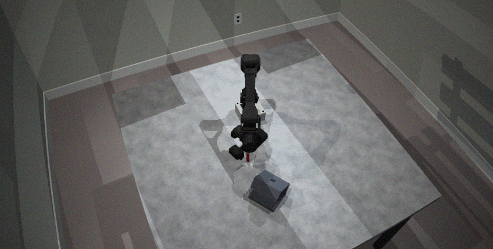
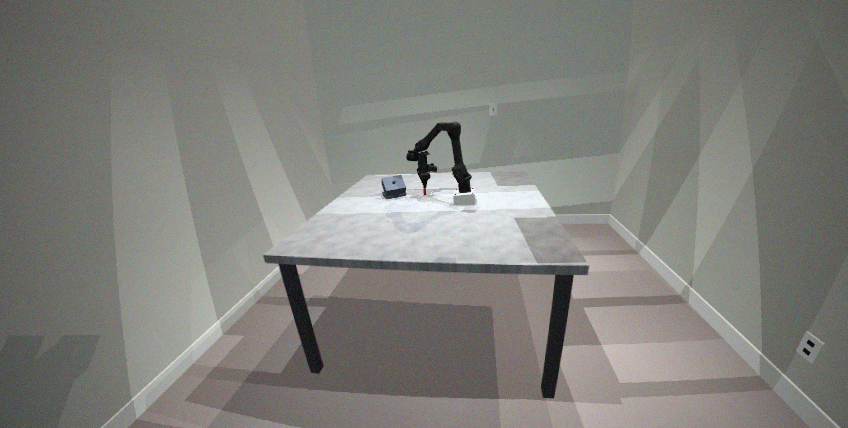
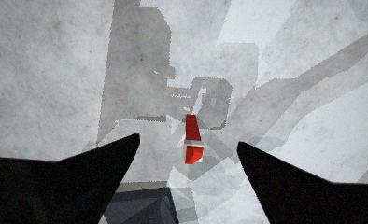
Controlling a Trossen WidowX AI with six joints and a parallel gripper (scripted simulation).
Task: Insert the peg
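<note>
Now: gripper tip right at the red peg. Also, from my gripper tip: sloped grey panel: 20 cm ahead, 1 cm to the left, 1 cm above; then flat dark foot: 20 cm ahead, 5 cm below.
</note>
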